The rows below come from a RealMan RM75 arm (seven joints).
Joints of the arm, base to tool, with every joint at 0 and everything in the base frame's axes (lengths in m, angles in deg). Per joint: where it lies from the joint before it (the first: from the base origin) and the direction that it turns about. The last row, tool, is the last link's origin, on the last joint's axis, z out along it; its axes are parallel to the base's.
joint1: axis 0 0 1 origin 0 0 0.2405
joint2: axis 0 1 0 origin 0 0 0
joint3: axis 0 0 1 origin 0 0 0.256
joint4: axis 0 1 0 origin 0 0 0
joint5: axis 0 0 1 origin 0 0 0.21
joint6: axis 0 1 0 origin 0 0 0
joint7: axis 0 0 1 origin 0 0 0.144
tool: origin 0 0 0
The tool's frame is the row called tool.
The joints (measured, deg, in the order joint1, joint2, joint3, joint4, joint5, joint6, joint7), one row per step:
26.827 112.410 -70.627 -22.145 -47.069 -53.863 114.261
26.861 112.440 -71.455 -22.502 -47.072 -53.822 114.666
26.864 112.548 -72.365 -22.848 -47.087 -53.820 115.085
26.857 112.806 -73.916 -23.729 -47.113 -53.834 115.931
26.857 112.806 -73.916 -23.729 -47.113 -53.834 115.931
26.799 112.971 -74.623 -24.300 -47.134 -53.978 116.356
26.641 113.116 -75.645 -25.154 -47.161 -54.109 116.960
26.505 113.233 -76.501 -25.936 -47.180 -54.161 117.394
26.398 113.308 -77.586 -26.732 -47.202 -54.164 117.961
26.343 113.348 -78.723 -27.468 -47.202 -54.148 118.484
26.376 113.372 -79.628 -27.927 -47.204 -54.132 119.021
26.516 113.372 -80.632 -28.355 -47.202 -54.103 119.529
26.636 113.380 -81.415 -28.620 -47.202 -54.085 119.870
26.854 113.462 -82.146 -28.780 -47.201 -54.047 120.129
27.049 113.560 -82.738 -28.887 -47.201 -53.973 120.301
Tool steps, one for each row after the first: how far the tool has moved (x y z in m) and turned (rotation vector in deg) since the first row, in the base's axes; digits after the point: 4 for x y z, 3 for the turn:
-0.0025 0.0003 -0.0021 -0.620 -0.029 0.453
-0.0052 0.0001 -0.0051 -1.366 0.001 0.928
-0.0113 0.0001 -0.0102 -2.583 0.213 1.938
-0.0113 0.0001 -0.0102 -2.583 0.213 1.938
-0.0149 -0.0001 -0.0125 -3.124 0.426 2.602
-0.0193 -0.0005 -0.0152 -3.847 0.619 3.444
-0.0231 -0.0007 -0.0173 -4.400 0.696 4.185
-0.0272 -0.0011 -0.0199 -5.159 0.743 4.949
-0.0313 -0.0013 -0.0225 -5.955 0.721 5.724
-0.0345 -0.0015 -0.0249 -6.681 0.805 6.243
-0.0383 -0.0013 -0.0276 -7.489 0.799 6.873
-0.0411 -0.0014 -0.0299 -8.140 0.759 7.340
-0.0442 -0.0013 -0.0328 -8.793 0.728 7.815
-0.0467 -0.0012 -0.0353 -9.324 0.679 8.180

